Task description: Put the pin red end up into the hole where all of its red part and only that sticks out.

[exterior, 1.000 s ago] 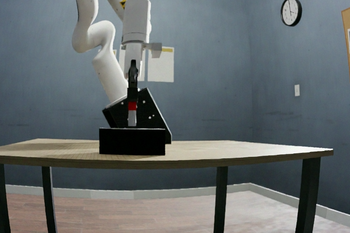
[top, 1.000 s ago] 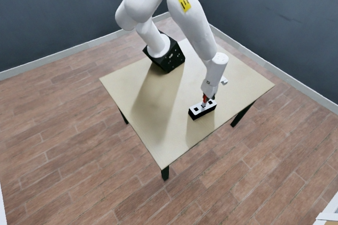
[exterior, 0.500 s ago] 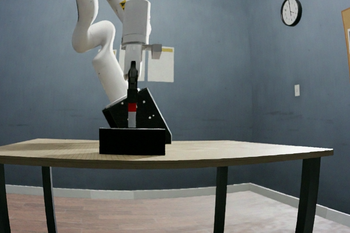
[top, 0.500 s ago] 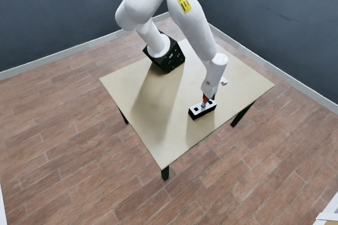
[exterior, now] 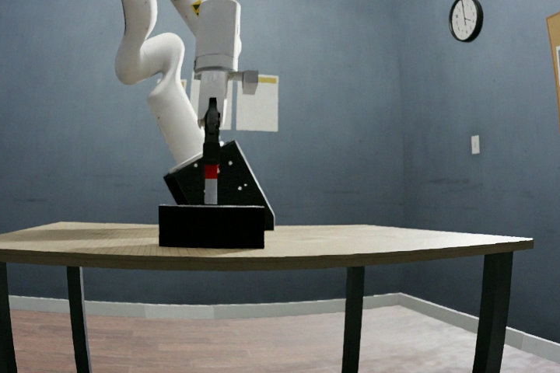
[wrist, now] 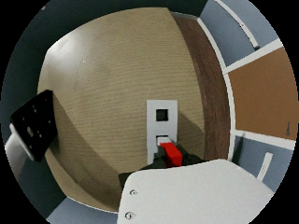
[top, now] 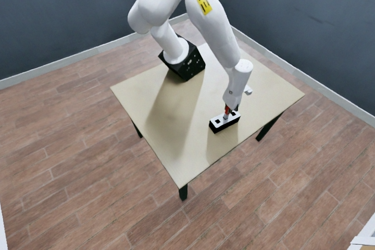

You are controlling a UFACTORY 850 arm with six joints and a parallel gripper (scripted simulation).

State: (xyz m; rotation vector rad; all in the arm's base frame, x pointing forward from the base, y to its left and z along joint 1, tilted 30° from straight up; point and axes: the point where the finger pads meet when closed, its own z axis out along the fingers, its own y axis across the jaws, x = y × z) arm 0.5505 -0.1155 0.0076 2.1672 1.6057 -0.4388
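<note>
My hand is 1 cm above the pin. From my hand the other things lie so: black block: 13 cm below.
</note>
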